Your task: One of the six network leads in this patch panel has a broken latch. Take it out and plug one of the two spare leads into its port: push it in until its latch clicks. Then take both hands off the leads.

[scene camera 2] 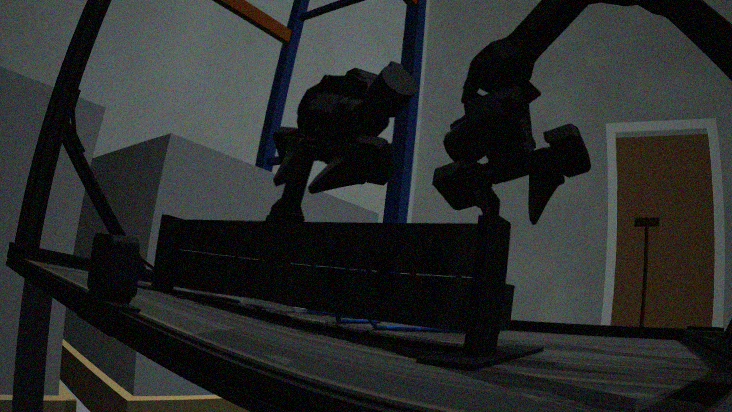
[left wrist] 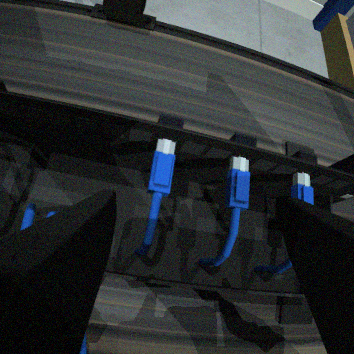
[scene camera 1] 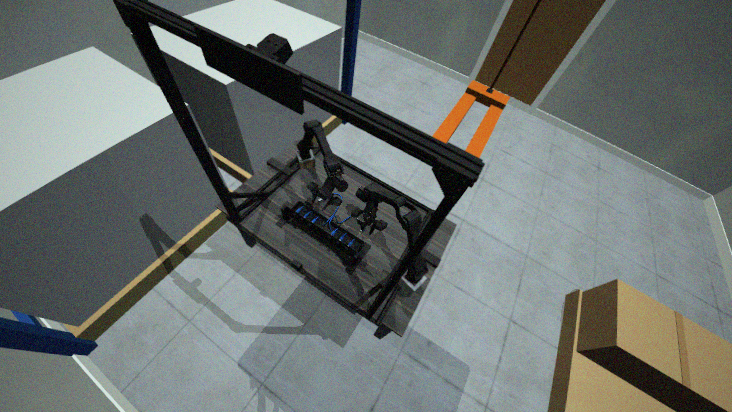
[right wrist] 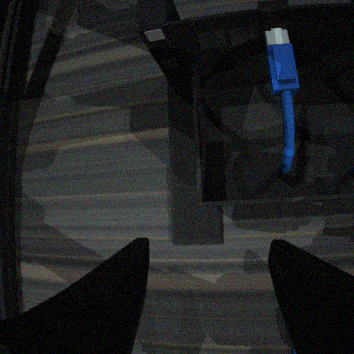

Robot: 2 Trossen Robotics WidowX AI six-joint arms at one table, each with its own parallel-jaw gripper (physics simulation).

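Places are measured from the left arm's base along level axes (x ahead, y right, z down), in centimetres.
Where they show: left gripper, between the fingertips: (scene camera 2: 291,186) (left wrist: 200,206) (scene camera 1: 317,207); right gripper, between the fingertips: (scene camera 2: 512,228) (scene camera 1: 366,232) (right wrist: 209,250); left arm's base, origin of its link: (scene camera 1: 305,155); right arm's base, origin of its link: (scene camera 1: 413,277).
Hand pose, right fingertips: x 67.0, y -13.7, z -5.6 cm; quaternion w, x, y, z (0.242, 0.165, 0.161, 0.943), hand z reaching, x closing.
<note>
Things, the pixels of their top centre, and the offset from my right fingertips. "spot": a spot on its surface instead. Level surfaces: height alone.
- lead, centre of its top: (right wrist: 280,43) dx +2.4, dy +10.1, dz +3.0 cm
- Loose blue cable, a spot on its surface: (scene camera 2: 368,321) spot: dx -26.9, dy +4.7, dz +12.1 cm
- table, height of its surface: dz +12.5 cm
- panel's end post, centre of its top: (scene camera 2: 494,219) dx +9.2, dy +8.6, dz +1.6 cm
The dark patch panel (scene camera 1: 318,231) (scene camera 2: 327,245) stands on the table with blue leads along it. In the left wrist view three plugged leads (left wrist: 162,172) (left wrist: 238,189) (left wrist: 302,192) show clear tips; the rightmost is partly behind a finger. In the right wrist view one lead (right wrist: 283,67) sits in the panel at upper right. Which latch is broken cannot be told. Loose blue cable (scene camera 1: 335,210) (scene camera 2: 368,321) lies beside the panel. My left gripper (scene camera 1: 323,198) (scene camera 2: 295,186) (left wrist: 200,206) is open above the panel's leads. My right gripper (scene camera 2: 512,217) (right wrist: 209,250) is open and empty over the table beside the panel's end.
A black frame (scene camera 1: 181,110) rises around the table (scene camera 2: 604,363). The panel's end post (scene camera 2: 481,307) stands near the right gripper. Parts of more blue leads (left wrist: 28,217) show beyond the left wrist view's left finger. Boxes (scene camera 1: 647,327) and an orange pallet jack (scene camera 1: 458,118) stand off the table.
</note>
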